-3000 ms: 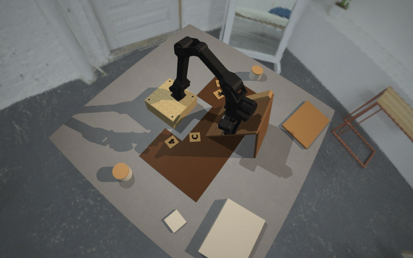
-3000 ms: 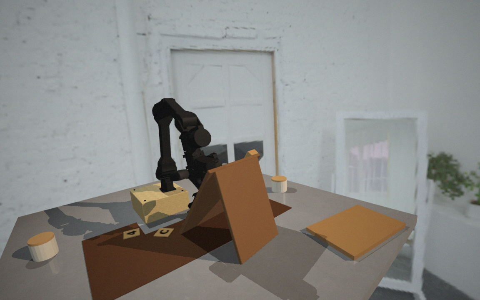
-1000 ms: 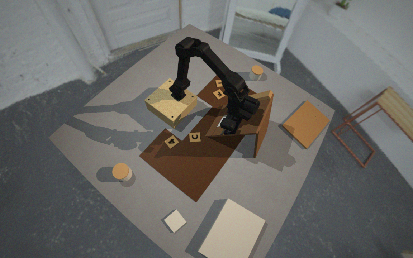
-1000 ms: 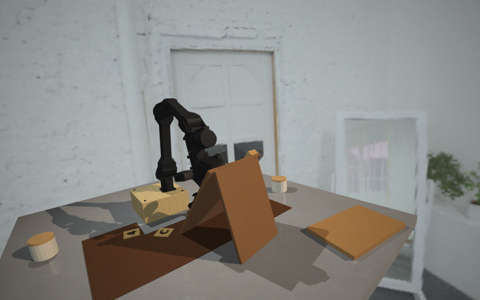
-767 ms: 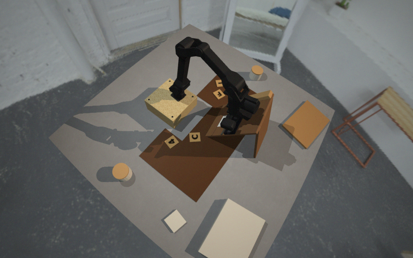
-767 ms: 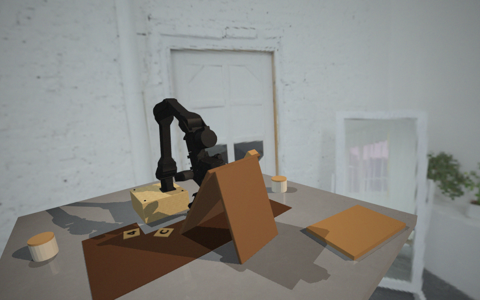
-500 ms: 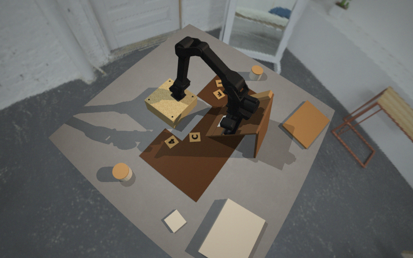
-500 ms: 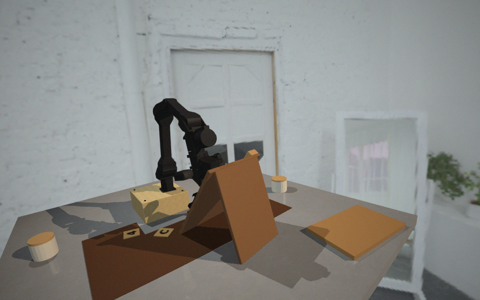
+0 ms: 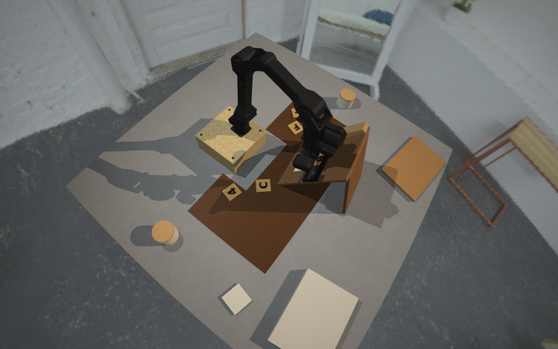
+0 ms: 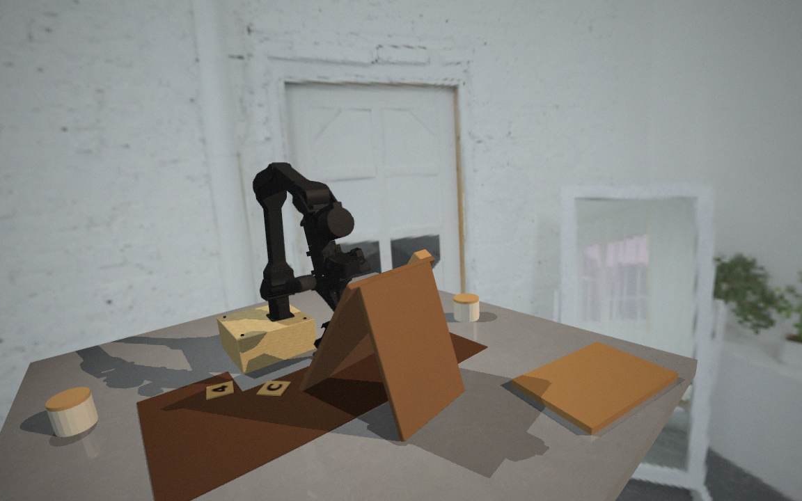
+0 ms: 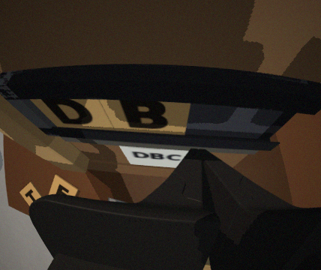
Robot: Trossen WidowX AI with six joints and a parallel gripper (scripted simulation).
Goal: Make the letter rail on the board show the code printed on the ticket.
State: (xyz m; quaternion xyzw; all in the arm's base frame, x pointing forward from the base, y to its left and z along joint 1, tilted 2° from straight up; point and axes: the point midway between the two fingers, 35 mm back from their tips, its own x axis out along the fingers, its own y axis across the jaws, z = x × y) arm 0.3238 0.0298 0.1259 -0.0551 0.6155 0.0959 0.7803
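Now: gripper tip 110 mm past the C tile, 130 mm to the left of it and 180 mm above it. The rest, counted from my gripper tip: brown mat 130 mm behind, 40 mm to the right, 180 mm below; then D tile 90 mm to the left, 20 mm below; then white ticket 40 mm behind, 20 mm to the left, 100 mm below.
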